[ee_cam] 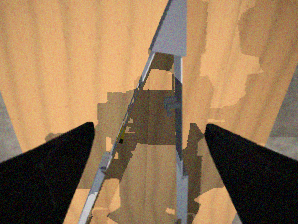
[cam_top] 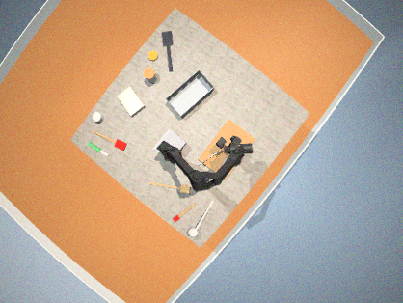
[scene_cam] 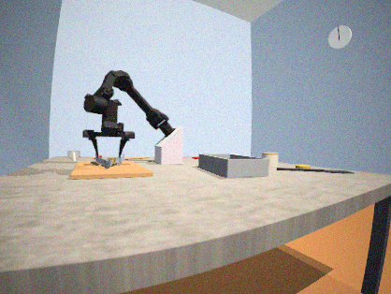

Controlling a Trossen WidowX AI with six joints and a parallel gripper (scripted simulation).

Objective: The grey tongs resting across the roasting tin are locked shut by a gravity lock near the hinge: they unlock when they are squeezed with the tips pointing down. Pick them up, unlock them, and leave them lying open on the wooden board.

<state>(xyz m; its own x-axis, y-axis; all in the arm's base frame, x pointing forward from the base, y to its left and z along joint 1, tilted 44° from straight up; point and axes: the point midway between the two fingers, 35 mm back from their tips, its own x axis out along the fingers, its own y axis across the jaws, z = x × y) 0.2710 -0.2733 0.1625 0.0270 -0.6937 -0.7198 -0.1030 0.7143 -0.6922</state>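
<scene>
Now: gripper tip 2 cm past the yellow lock piece, 2 cm to the right of it and 1 cm above it. The rest, counted from my gripper tip: grey roasting tin 10 cm ahead, 45 cm to the left, 2 cm below; then wooden board 4 cm below; then orange-lidded jar 2 cm ahead, 76 cm to the left, 1 cm below.
</scene>
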